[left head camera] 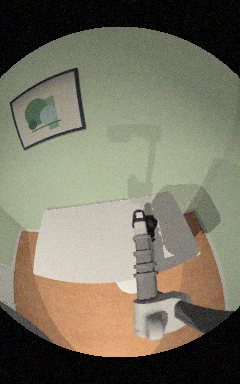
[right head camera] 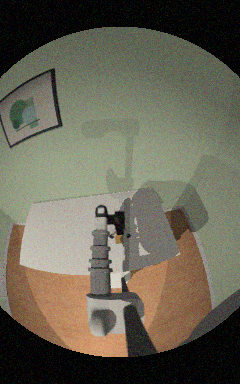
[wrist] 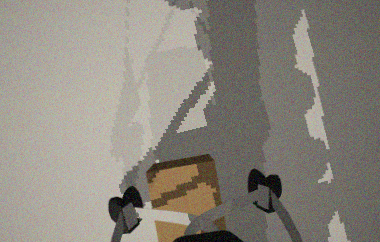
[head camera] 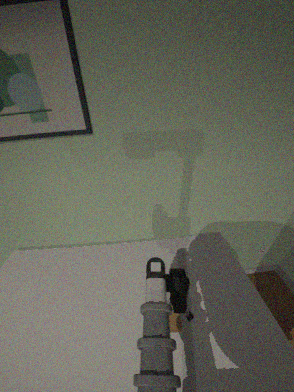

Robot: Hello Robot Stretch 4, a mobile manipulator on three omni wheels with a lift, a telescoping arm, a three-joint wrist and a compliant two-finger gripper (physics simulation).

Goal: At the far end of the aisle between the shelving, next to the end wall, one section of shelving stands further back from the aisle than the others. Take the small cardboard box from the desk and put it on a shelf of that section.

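Frame: origin at the robot's base, x ahead, y left, z up, level; metres.
Where they show: gripper, between the fingertips: (right head camera: 119, 236) (wrist: 194, 192) (head camera: 174, 318).
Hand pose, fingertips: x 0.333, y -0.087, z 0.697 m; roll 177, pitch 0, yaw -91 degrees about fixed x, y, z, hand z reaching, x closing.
After its pixels a point has its place.
The small cardboard box (head camera: 175, 322) {x 0.304, y -0.084, z 0.743 m} (right head camera: 119, 240) {x 0.289, y -0.085, z 0.743 m} (wrist: 182, 187) {x 0.352, y -0.077, z 0.743 m} is on the white desk (head camera: 75, 310) {x 0.348, y 0.396, z 0.693 m} (left head camera: 80, 245) {x 0.303, y 0.442, z 0.693 m} (right head camera: 55, 240) {x 0.271, y 0.485, z 0.693 m} (wrist: 60, 100) {x 0.451, y 0.045, z 0.693 m}, partly in shadow. In the wrist view it is at the bottom centre, its lower part hidden by the gripper body. My gripper (right head camera: 120, 235) {x 0.333, y -0.087, z 0.697 m} (wrist: 194, 192) {x 0.333, y -0.087, z 0.697 m} is open, with one fingertip on each side of the box. A gap shows between each fingertip and the box, wider on the right. The box is hidden behind the arm in the left head view. The shelving section does not show in these views.
A green wall with a framed picture (head camera: 30, 80) {x 0.757, y 0.471, z 1.636 m} (left head camera: 50, 107) {x 0.756, y 0.478, z 1.635 m} (right head camera: 32, 107) {x 0.758, y 0.460, z 1.632 m} rises behind the desk. My telescoping arm (head camera: 156, 350) {x 0.158, y 0.000, z 1.113 m} (left head camera: 145, 265) {x 0.114, y 0.002, z 1.125 m} (right head camera: 100, 270) {x 0.078, y -0.009, z 1.128 m} reaches over the desk. Wooden floor (left head camera: 90, 315) {x -0.655, y 0.568, z -0.028 m} (right head camera: 65, 305) {x -0.657, y 0.728, z -0.027 m} shows before the desk and at its right.
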